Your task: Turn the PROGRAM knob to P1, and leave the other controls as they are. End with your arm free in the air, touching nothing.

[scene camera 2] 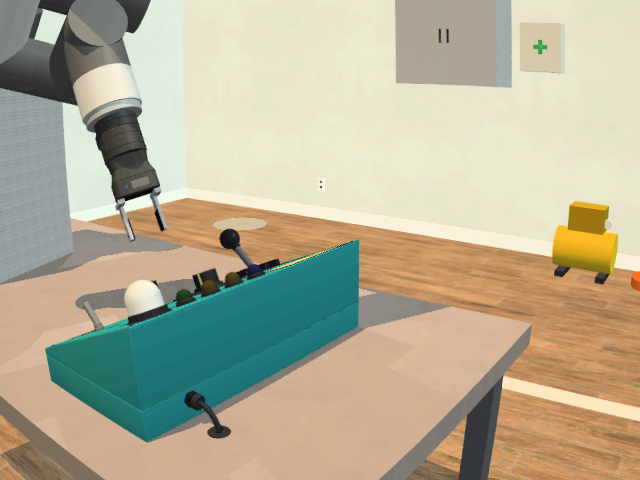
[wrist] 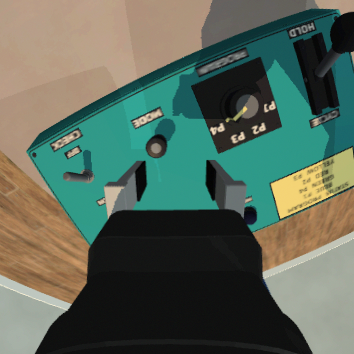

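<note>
The PROGRAM knob is round and dark, with a grey top, on a black square plate of the teal control panel. In the wrist view its yellow pointer points down-left, nearest to the P4 label. The P1 label is at the plate's right. My gripper is open and empty, in the air above the panel. In the wrist view the knob lies up and right of the fingertips. Nothing is between the fingers.
A black-balled lever stands beside the knob. The MODE button and CHECK toggle are on the other side. A white dome and small lamps line the panel's back. The panel stands on a table.
</note>
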